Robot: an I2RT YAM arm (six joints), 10 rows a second.
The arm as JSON. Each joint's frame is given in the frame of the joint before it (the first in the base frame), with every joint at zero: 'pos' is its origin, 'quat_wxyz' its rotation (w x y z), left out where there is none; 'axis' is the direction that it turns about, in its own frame. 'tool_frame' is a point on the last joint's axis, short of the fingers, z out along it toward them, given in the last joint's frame.
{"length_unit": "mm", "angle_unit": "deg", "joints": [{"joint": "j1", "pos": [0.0, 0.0, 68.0], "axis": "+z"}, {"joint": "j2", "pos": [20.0, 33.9, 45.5], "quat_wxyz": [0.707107, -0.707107, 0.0, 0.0], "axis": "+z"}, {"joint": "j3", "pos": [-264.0, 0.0, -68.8], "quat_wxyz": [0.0, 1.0, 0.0, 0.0], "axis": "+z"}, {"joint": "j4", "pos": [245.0, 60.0, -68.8], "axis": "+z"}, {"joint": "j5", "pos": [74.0, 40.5, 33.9], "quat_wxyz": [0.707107, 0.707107, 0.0, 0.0], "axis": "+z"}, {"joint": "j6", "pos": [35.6, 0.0, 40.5], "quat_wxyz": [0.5, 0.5, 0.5, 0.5], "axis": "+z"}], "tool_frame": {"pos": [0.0, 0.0, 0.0], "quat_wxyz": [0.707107, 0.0, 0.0, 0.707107]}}
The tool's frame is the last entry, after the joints.
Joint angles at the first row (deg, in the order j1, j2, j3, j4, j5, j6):
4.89, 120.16, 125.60, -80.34, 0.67, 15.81
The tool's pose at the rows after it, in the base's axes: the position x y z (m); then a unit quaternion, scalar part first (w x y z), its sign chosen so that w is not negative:
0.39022 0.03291 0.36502 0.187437 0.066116 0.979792 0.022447
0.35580 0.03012 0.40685 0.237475 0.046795 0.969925 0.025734
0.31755 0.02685 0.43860 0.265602 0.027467 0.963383 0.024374
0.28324 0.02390 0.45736 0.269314 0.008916 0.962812 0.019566
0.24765 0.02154 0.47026 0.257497 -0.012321 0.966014 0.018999
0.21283 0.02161 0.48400 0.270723 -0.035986 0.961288 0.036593
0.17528 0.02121 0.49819 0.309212 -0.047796 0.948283 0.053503
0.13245 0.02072 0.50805 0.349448 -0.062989 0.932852 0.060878
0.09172 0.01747 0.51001 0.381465 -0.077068 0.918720 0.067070
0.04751 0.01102 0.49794 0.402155 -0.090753 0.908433 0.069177
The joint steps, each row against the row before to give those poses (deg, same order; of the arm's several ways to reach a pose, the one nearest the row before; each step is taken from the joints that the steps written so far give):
0.00, -6.86, 0.00, -0.21, 0.04, -3.34
0.02, -6.89, 0.00, -1.01, -0.02, -2.21
0.00, -6.21, 0.00, -2.91, -0.02, -2.27
0.00, -4.70, -0.02, -4.28, 0.00, -2.21
0.06, -4.30, -0.02, -5.68, -0.66, -2.27
0.44, -4.85, -0.39, -2.76, -2.34, -1.73
0.70, -5.99, -1.14, -0.08, -1.59, -0.15
1.75, -6.89, -1.88, 0.00, 0.02, -0.03
1.44, -6.99, -2.95, 0.00, 0.00, -0.26
0.90, -9.23, -6.63, 0.00, -0.02, -0.80

